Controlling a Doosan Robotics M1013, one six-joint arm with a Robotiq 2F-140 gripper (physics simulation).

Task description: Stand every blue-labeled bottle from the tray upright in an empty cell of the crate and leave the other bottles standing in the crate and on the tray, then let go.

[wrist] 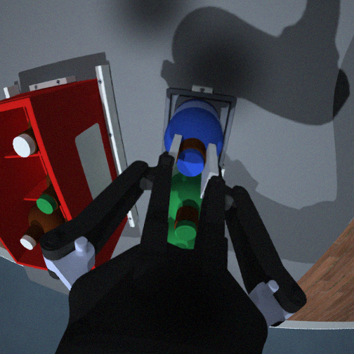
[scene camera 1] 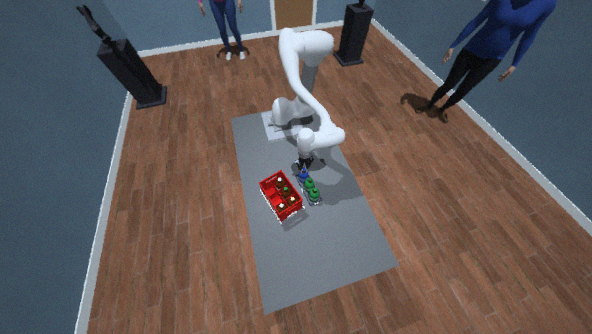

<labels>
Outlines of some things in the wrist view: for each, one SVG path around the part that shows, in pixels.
My gripper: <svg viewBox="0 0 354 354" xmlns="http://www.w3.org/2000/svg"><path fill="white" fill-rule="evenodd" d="M216 144L209 143L206 148L206 162L201 172L199 197L202 198L202 202L199 206L199 220L193 249L183 249L167 242L171 176L182 136L176 133L173 136L169 152L164 151L159 155L157 166L148 166L142 160L132 162L76 217L41 235L39 245L49 275L54 279L62 280L70 290L68 295L69 319L54 354L261 354L267 338L268 327L279 325L305 305L306 294L304 294L301 287L299 287L282 265L280 257L249 193L240 185L234 185L232 188L225 185L221 175L221 166L217 162ZM225 223L247 294L227 269L228 238L224 237ZM151 190L140 244L126 249L126 251L91 270L95 263L96 254L98 254L98 251L100 251L133 204L135 204L143 190Z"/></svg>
A blue-labeled bottle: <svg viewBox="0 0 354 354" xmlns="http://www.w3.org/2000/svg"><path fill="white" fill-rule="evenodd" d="M202 98L190 98L178 105L164 131L164 147L168 152L174 134L182 135L176 157L176 165L178 171L185 176L196 176L202 171L206 162L206 148L209 143L216 144L217 157L223 147L223 132L218 113L211 103Z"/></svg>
A green bottle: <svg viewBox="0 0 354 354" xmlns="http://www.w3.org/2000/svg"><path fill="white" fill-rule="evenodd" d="M175 163L171 176L168 214L175 220L174 233L176 237L181 240L192 240L197 232L199 206L202 202L202 198L199 198L202 171L196 176L185 176L178 171Z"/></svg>
</labels>
